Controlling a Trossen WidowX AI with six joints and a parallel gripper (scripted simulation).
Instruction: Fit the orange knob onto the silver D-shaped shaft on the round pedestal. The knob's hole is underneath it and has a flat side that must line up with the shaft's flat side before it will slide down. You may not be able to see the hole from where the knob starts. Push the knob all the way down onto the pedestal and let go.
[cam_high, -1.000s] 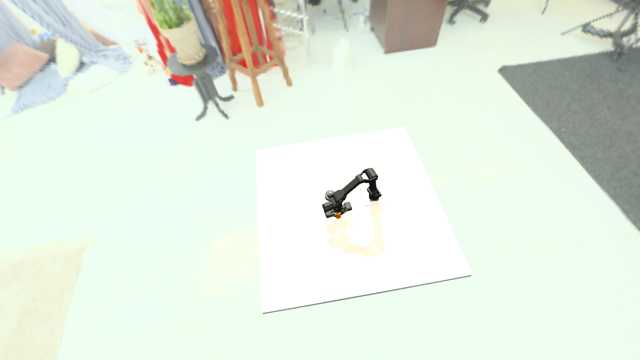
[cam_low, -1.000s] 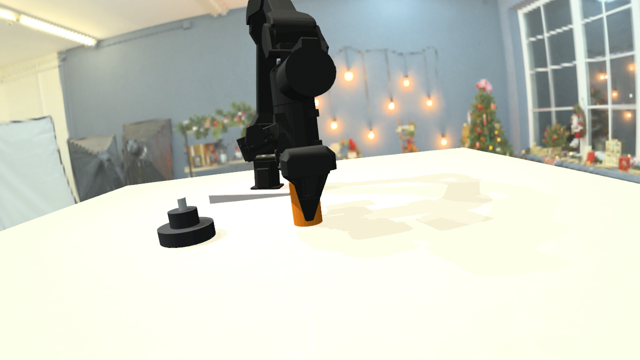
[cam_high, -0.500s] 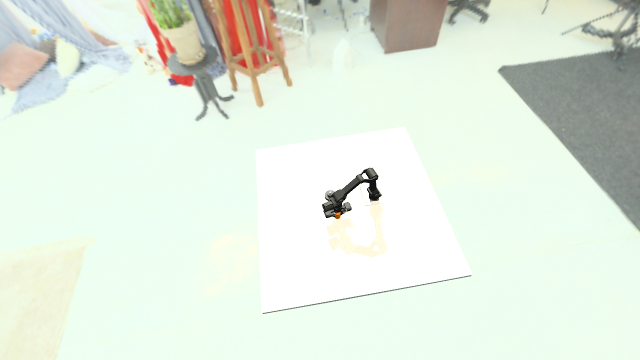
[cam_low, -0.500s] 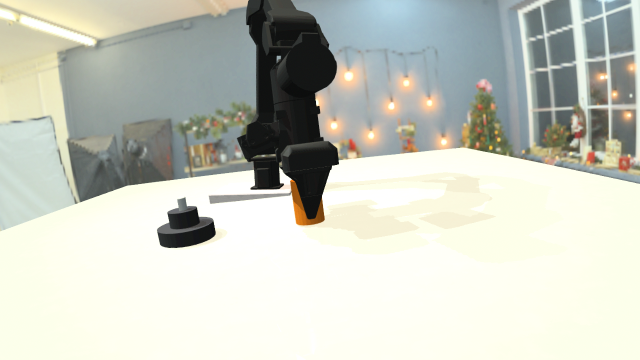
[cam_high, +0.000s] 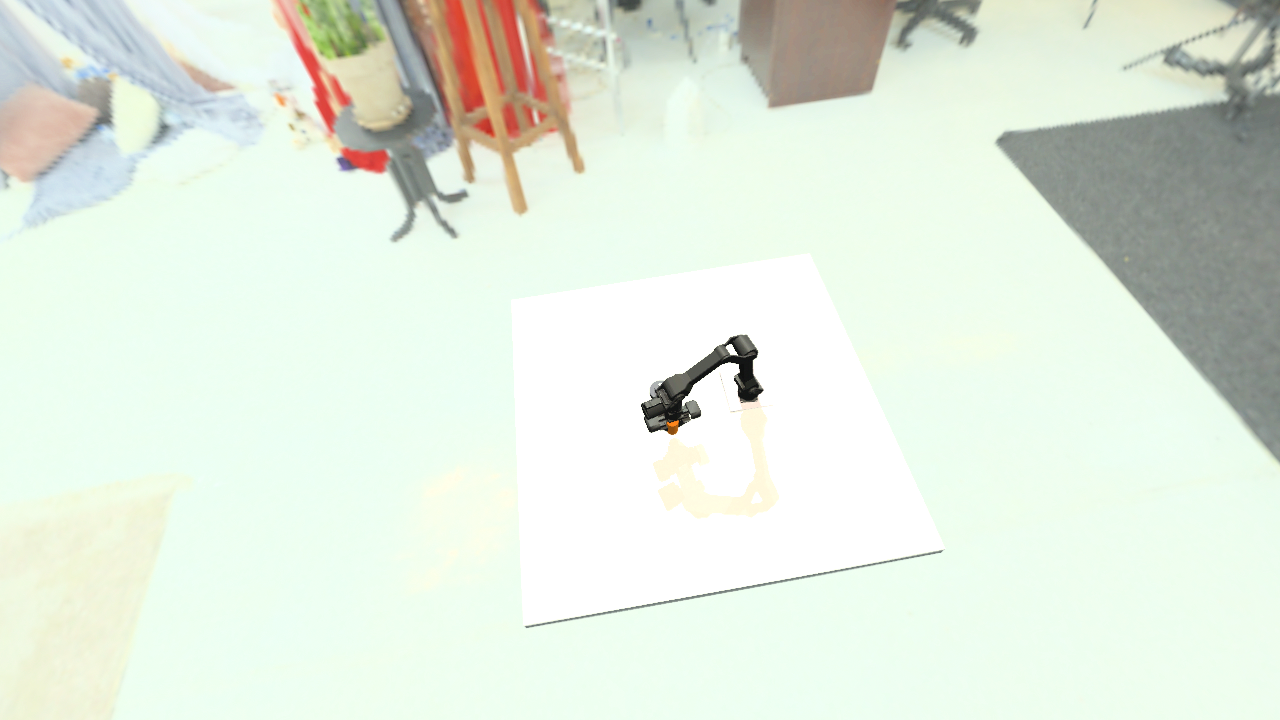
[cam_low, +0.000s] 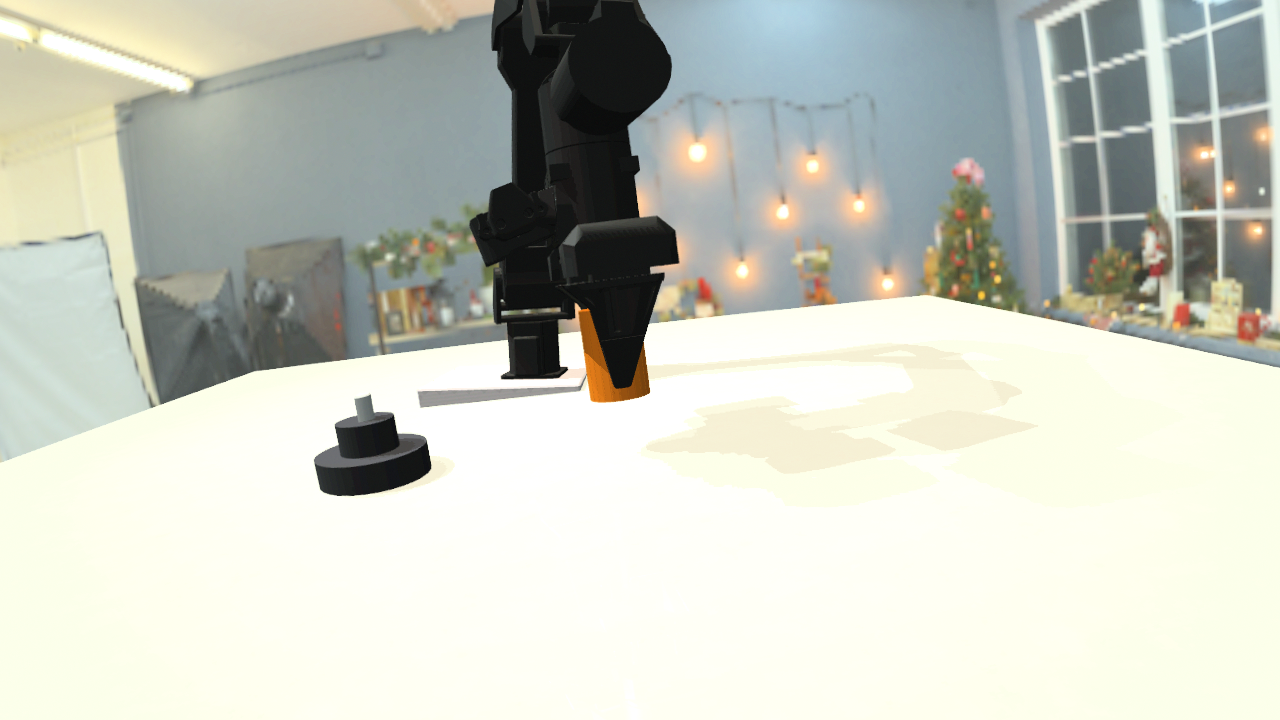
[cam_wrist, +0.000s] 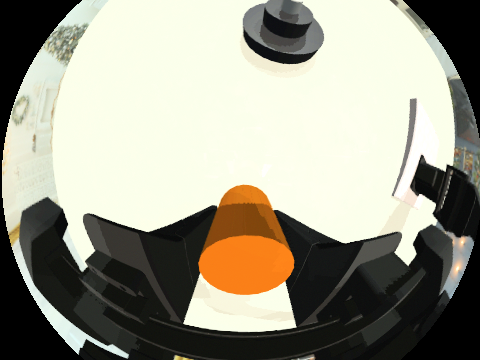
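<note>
Right now the pedestal is 180 mm to the right of my gripper tip, 20 mm below it and 20 mm ahead of it. Round my gripper tip: orange knob (30 mm above).
</note>
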